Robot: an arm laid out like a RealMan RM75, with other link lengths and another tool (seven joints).
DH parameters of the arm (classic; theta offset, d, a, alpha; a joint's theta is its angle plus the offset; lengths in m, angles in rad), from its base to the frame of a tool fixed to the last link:
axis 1: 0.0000 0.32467 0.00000 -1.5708
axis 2: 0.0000 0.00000 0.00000 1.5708
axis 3: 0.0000 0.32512 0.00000 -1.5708
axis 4: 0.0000 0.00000 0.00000 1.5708
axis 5: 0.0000 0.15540 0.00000 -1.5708
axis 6: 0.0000 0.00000 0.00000 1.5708
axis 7: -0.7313 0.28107 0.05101 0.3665
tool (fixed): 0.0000 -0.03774 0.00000 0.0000
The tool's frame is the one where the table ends.
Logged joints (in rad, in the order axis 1, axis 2, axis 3, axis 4, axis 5, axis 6, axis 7), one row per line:
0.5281 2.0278 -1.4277 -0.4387 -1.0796 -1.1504 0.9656
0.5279 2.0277 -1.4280 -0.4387 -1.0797 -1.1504 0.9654
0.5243 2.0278 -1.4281 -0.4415 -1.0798 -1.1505 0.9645
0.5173 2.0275 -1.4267 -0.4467 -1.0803 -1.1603 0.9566
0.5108 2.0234 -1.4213 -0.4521 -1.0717 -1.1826 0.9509
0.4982 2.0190 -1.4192 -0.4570 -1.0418 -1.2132 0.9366
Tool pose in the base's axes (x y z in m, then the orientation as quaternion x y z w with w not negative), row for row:
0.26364 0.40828 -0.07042 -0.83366 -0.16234 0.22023 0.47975
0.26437 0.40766 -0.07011 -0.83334 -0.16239 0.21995 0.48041
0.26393 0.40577 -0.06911 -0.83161 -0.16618 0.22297 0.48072
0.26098 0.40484 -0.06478 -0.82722 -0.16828 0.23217 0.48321
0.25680 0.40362 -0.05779 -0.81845 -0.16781 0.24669 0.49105
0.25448 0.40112 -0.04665 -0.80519 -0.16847 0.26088 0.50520
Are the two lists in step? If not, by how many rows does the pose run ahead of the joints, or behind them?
The pose runs 1 row ahead of the joints: the pose in row i belongs to the joints in row i + 1.
